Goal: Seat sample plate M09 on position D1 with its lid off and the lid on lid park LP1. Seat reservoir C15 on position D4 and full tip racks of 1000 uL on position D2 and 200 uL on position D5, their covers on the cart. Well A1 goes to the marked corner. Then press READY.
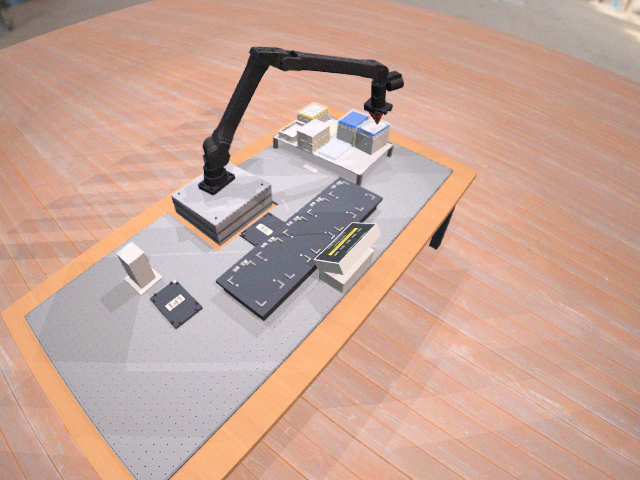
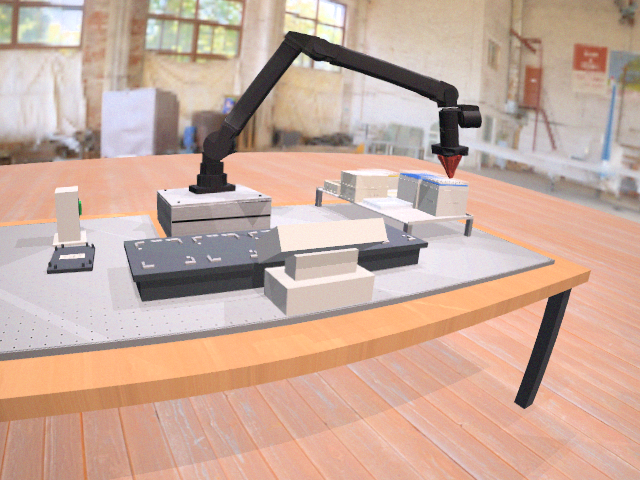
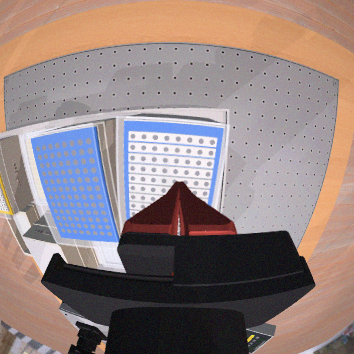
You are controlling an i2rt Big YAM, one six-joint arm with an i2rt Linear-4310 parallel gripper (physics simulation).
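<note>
My gripper point(image 1: 378, 122) point(image 2: 450, 177) point(image 3: 178, 187) is shut, empty, and points down at the top of a blue-rimmed rack with white rows point(image 1: 373, 141) point(image 2: 445, 200) point(image 3: 172, 148); whether the tips touch it I cannot tell. A clear outline surrounds this rack. A solid blue-topped rack point(image 1: 353, 121) point(image 3: 70, 185) stands beside it. A yellow-rimmed rack point(image 1: 313, 110), a stacked beige block point(image 1: 313, 135) point(image 2: 361, 187) and a low open tray point(image 1: 290, 131) share the cart point(image 1: 356, 168) point(image 2: 383, 210). The dark deck point(image 1: 248, 279) point(image 2: 180, 258) has white corner brackets. The LP1 pad point(image 1: 175, 312) point(image 2: 71, 266) lies beyond its end.
A display point(image 1: 347, 258) point(image 2: 330, 237) stands along the deck's outer edge. A beige post point(image 1: 136, 263) point(image 2: 67, 214) with a green button point(image 2: 80, 207) stands by the LP1 pad. A dark labelled pad point(image 1: 253, 231) lies between arm base and deck. A flat white piece point(image 1: 334, 148) lies on the cart.
</note>
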